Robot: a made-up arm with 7 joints. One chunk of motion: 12 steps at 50 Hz.
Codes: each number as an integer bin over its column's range. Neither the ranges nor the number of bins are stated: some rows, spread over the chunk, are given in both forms.
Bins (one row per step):
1: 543 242 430 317 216 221 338
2: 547 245 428 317 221 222 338
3: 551 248 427 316 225 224 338
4: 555 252 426 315 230 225 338
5: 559 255 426 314 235 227 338
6: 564 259 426 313 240 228 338
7: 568 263 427 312 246 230 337
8: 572 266 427 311 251 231 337
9: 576 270 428 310 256 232 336
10: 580 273 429 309 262 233 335
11: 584 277 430 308 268 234 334
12: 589 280 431 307 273 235 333
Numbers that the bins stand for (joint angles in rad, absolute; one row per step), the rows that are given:
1: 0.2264 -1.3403 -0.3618 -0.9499 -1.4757 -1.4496 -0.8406
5: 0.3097 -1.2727 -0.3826 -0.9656 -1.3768 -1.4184 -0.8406
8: 0.3774 -1.2154 -0.3774 -0.9812 -1.2935 -1.3976 -0.8458
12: 0.4659 -1.1425 -0.3566 -1.0020 -1.1790 -1.3768 -0.8667
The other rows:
2: 0.2472 -1.3247 -0.3722 -0.9499 -1.4496 -1.4444 -0.8406
3: 0.2681 -1.3091 -0.3774 -0.9552 -1.4288 -1.4340 -0.8406
4: 0.2889 -1.2883 -0.3826 -0.9604 -1.4028 -1.4288 -0.8406
6: 0.3357 -1.2519 -0.3826 -0.9708 -1.3508 -1.4132 -0.8406
7: 0.3566 -1.2310 -0.3774 -0.9760 -1.3195 -1.4028 -0.8458
9: 0.3982 -1.1946 -0.3722 -0.9864 -1.2675 -1.3924 -0.8511
10: 0.4190 -1.1790 -0.3670 -0.9916 -1.2362 -1.3872 -0.8563
11: 0.4398 -1.1582 -0.3618 -0.9968 -1.2050 -1.3820 -0.8615

